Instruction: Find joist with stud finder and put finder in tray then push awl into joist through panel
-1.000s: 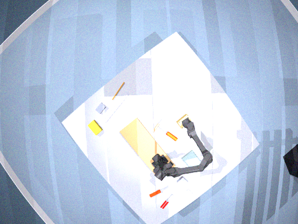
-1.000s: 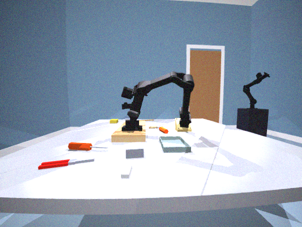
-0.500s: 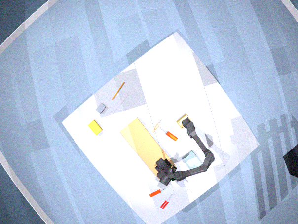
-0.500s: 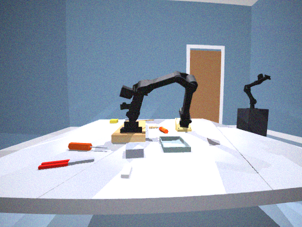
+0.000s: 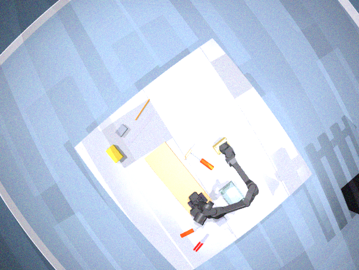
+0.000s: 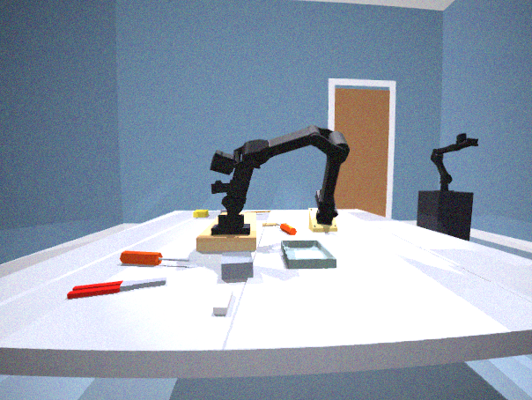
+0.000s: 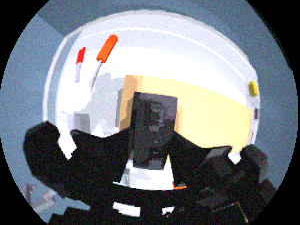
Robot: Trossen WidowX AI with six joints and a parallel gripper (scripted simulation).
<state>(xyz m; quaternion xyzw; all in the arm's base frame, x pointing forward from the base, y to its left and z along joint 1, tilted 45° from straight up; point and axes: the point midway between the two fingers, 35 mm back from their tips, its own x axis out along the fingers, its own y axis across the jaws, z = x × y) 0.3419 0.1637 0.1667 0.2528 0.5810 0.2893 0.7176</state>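
Now: gripper tip 240 mm past the tray, 100 mm to the right of it and 50 mm above it. The rest, counted from my gripper tip: small white block (350 mm to the left, 80 mm behind, 60 mm below); dark stud finder (20 mm above, 10 mm ahead); grey block (210 mm to the left, 70 mm behind, 50 mm below).
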